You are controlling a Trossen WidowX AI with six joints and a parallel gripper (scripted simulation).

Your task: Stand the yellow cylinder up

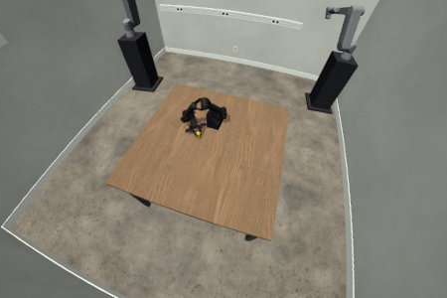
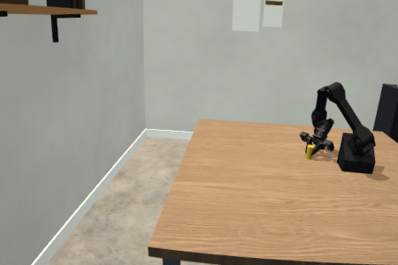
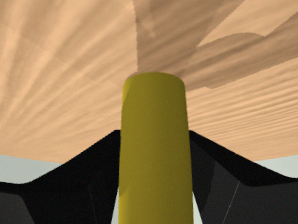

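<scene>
The yellow cylinder is 1 cm to the left of my hand, 1 cm below it and 1 cm ahead of it.
</scene>
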